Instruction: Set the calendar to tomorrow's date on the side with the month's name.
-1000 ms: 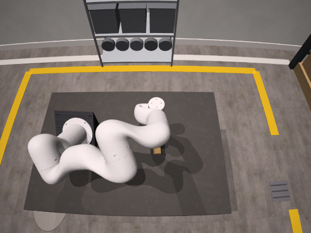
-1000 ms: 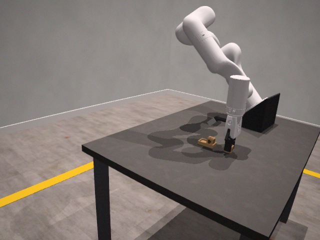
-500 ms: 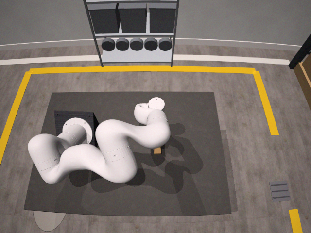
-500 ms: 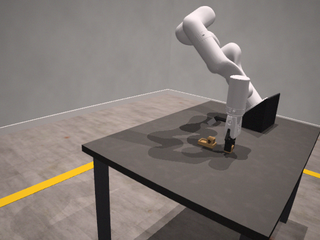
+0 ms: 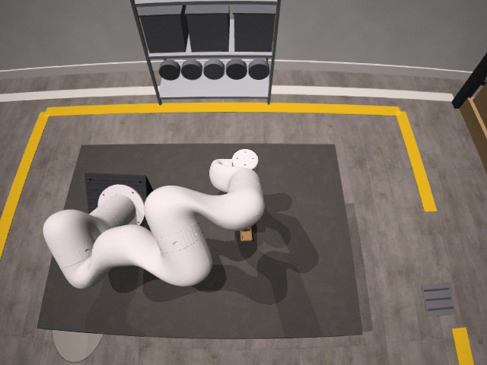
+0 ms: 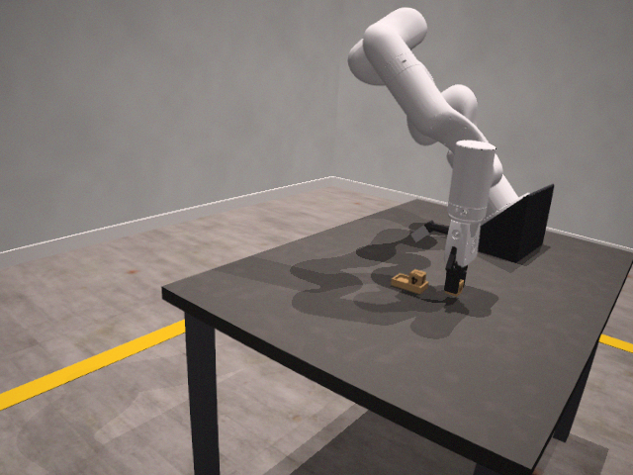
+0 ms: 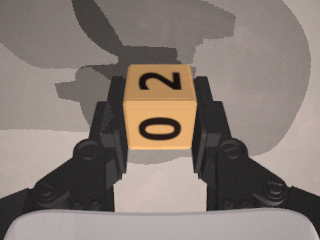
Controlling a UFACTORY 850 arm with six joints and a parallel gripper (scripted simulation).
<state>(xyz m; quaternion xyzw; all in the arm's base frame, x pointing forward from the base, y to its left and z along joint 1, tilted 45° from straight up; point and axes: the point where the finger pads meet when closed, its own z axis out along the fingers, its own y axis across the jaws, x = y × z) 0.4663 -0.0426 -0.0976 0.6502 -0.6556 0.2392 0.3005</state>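
My hand is 110 mm to the left of the wooden tray and 40 mm above it. From my hand the other things lie so: calendar cube (10 mm below).
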